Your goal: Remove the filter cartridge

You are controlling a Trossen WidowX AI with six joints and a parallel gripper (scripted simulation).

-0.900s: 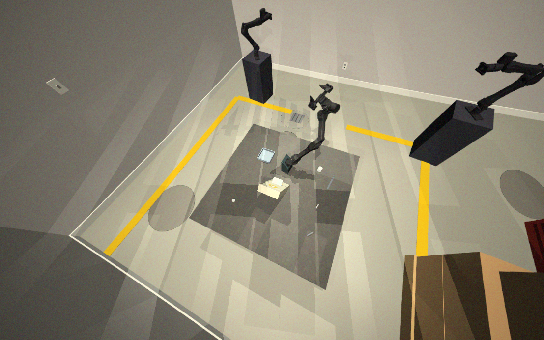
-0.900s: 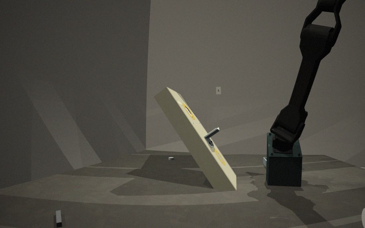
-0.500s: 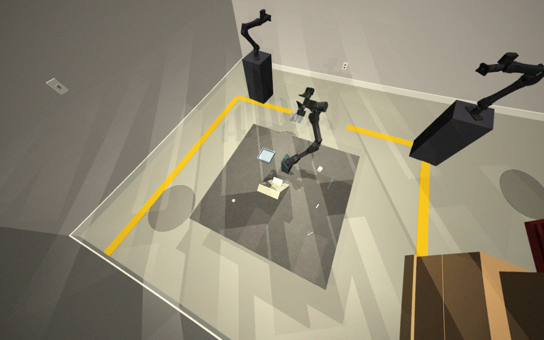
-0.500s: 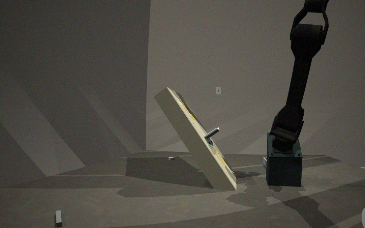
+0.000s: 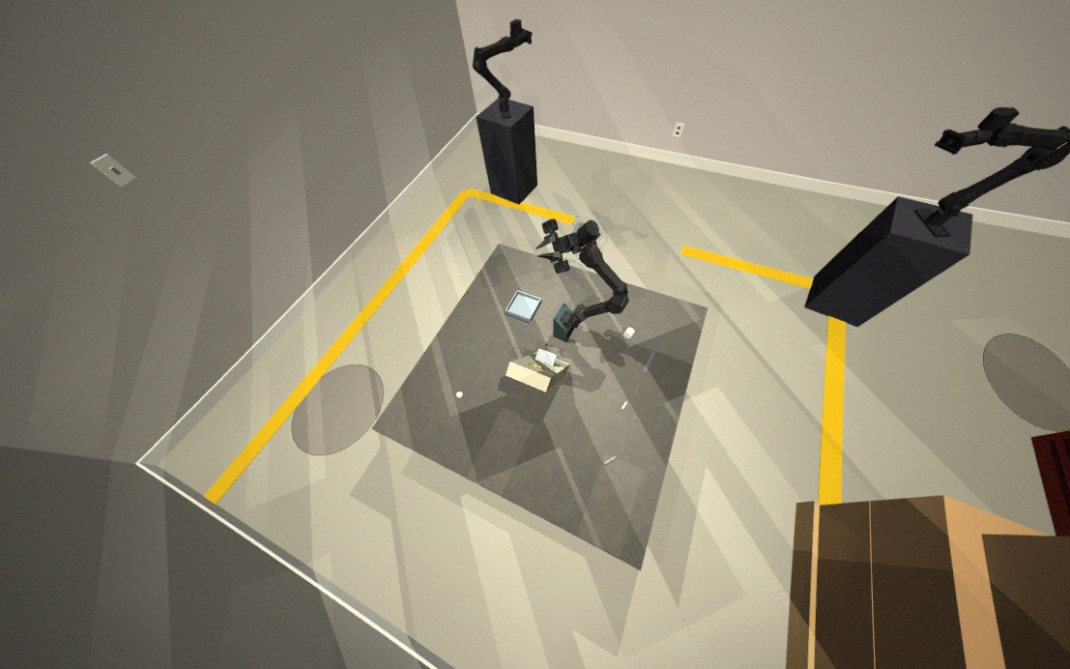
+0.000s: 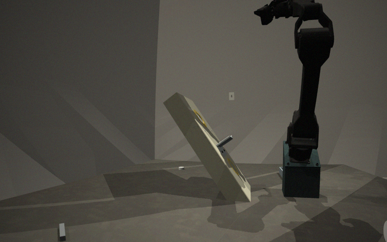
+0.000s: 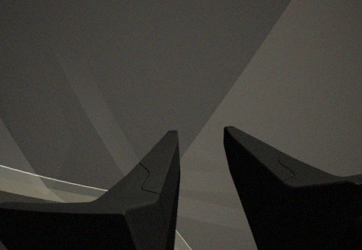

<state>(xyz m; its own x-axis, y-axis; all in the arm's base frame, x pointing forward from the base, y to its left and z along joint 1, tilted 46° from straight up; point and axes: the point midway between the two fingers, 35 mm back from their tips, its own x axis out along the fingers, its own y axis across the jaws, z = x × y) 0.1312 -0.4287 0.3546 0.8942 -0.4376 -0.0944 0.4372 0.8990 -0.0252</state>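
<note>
My gripper tip is 46 cm above the round filter cartridge, 22 cm short of it and 10 cm to the right of it. The rest, counted from my gripper tip: cream service panel (53 cm below, 18 cm ahead, 10 cm to the left); then tray (70 cm below, 23 cm to the right, 16 cm behind).
</note>
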